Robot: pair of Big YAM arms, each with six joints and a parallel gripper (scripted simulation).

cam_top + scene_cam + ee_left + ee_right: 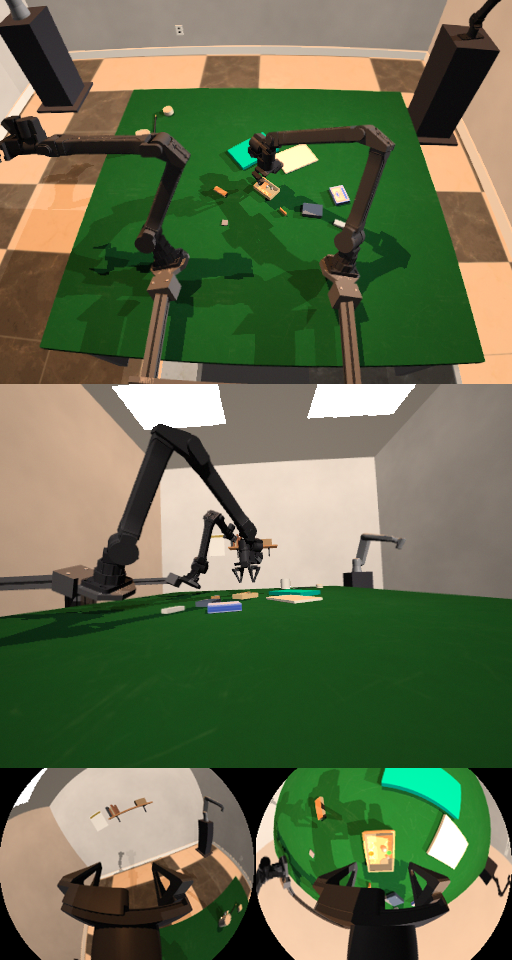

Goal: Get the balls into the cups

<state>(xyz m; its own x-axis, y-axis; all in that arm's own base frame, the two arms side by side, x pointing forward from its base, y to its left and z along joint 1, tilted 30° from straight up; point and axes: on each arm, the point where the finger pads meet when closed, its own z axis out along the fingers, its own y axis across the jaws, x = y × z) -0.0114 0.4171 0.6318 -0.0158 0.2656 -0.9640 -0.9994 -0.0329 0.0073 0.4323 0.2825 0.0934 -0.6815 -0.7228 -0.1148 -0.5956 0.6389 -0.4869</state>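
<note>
My right hand is 10 mm past the covered wooden puzzle and 80 mm above it. The rest, counted from my right hand: white cylinder 270 mm ahead, 660 mm to the left, 30 mm below; then cream board 190 mm ahead, 140 mm to the right, 80 mm below; then teal board 230 mm ahead, 80 mm to the left, 70 mm below.
</note>
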